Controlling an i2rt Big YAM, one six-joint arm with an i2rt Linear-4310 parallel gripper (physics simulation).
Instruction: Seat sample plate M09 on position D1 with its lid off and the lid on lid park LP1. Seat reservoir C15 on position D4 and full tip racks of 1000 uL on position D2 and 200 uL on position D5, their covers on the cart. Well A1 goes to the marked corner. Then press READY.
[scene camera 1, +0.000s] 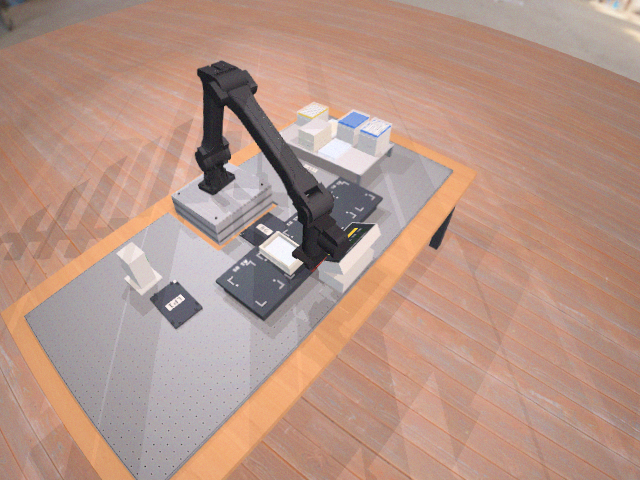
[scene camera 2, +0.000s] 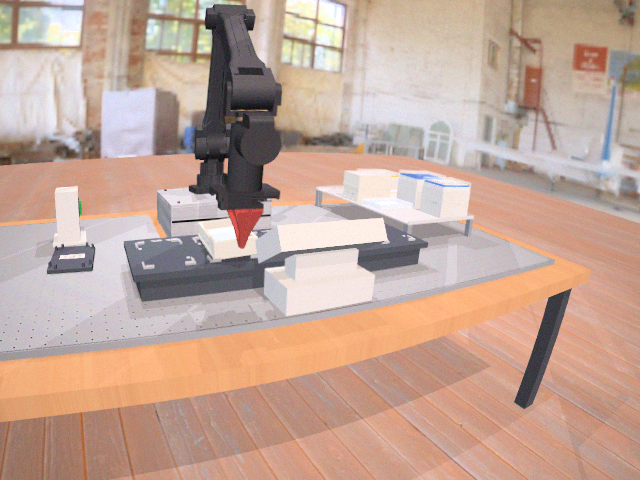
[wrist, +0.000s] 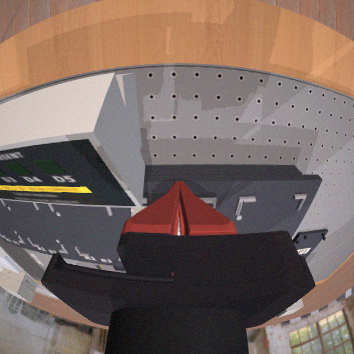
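My gripper (scene camera 1: 315, 266) (scene camera 2: 241, 246) (wrist: 178, 187) is shut and empty, its red tips together above the deck's front part, beside the console. The cream reservoir (scene camera 1: 279, 250) (scene camera 2: 224, 251) sits upright on the dark deck (scene camera 1: 250, 294) (scene camera 2: 165, 258) (wrist: 270, 217), behind the tips; its position label is hidden. The deck position towards LP1 is bare. Lid park LP1 (scene camera 1: 180, 316) (scene camera 2: 77, 263) (wrist: 314, 239) holds no lid. On the cart stand a yellow-rimmed rack (scene camera 1: 312, 110), a blue-topped rack (scene camera 1: 354, 119) and a blue-rimmed rack (scene camera 1: 375, 130) (scene camera 2: 447, 198). Plate M09 cannot be identified.
The display console (scene camera 1: 353, 258) (scene camera 2: 330, 235) (wrist: 117, 145) stands close beside my gripper. A post (scene camera 1: 136, 266) (scene camera 2: 67, 214) with a green button stands behind LP1. The cart (scene camera 1: 356, 164) (scene camera 2: 392, 212) also bears a cream box (scene camera 1: 314, 135) and a flat white piece (scene camera 1: 334, 148).
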